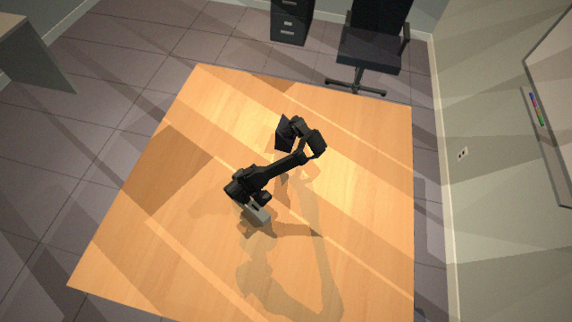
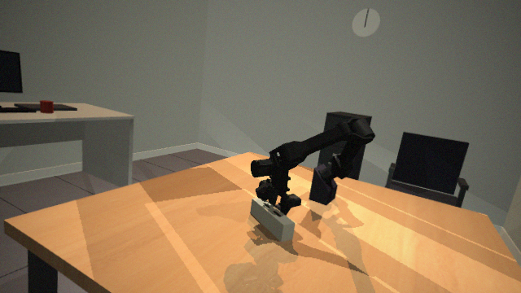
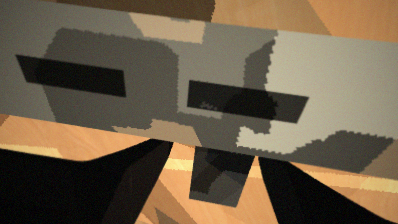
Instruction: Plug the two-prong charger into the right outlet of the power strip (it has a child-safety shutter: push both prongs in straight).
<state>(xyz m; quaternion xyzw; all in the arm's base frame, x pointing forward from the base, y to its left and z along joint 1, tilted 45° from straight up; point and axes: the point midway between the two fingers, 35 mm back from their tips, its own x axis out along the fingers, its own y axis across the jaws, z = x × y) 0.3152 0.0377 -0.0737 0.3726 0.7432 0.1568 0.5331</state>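
The black two-prong charger is 2 cm ahead of my gripper tip, 1 cm to the right of it and 1 cm above it.
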